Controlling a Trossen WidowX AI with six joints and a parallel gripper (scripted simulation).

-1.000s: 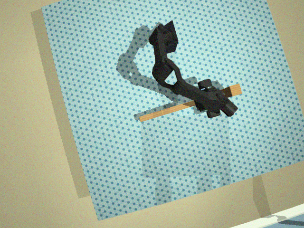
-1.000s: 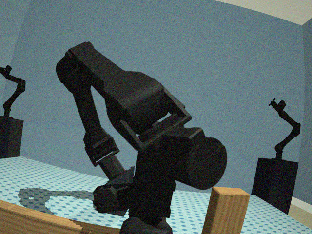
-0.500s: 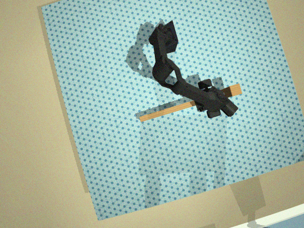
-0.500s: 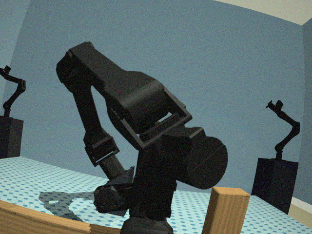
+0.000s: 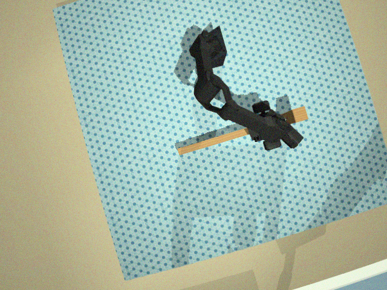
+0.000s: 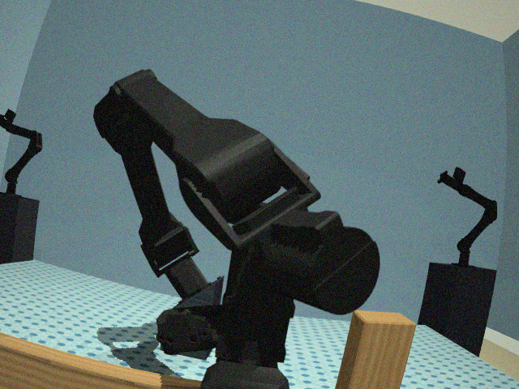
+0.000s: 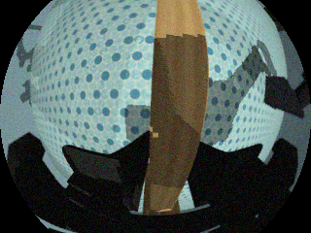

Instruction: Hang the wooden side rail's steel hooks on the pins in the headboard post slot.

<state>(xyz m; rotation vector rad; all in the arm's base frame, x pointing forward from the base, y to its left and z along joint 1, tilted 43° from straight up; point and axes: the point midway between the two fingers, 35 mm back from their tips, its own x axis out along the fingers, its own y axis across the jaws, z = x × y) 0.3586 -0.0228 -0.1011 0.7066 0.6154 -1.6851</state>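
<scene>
Right now my gripper tip is 1 cm short of the headboard post, 11 cm to the right of it and 4 cm below it.
</scene>
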